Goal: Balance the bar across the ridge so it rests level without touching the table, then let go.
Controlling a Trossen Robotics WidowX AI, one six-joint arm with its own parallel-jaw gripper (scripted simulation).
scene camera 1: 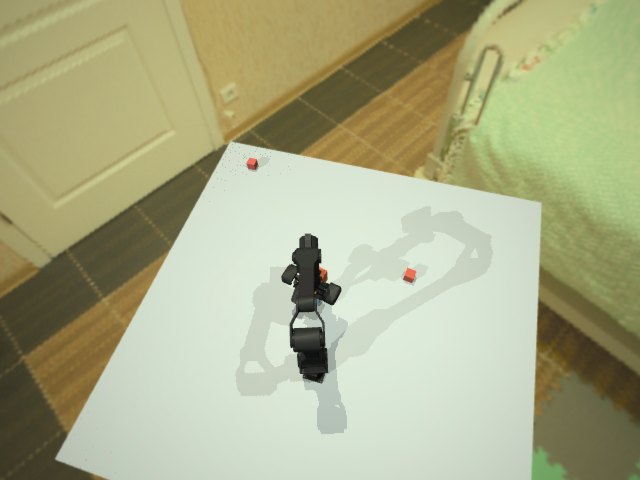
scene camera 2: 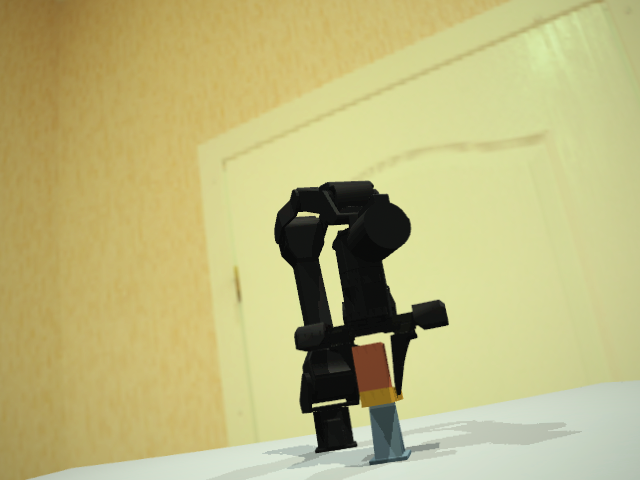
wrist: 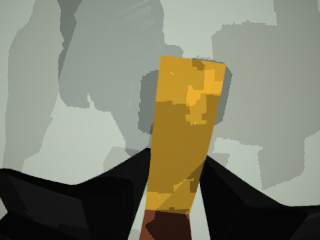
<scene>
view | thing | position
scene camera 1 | my gripper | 312, 295
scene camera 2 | my gripper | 384, 397
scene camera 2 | bar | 374, 382
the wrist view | my gripper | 176, 157
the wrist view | bar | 188, 95
</scene>
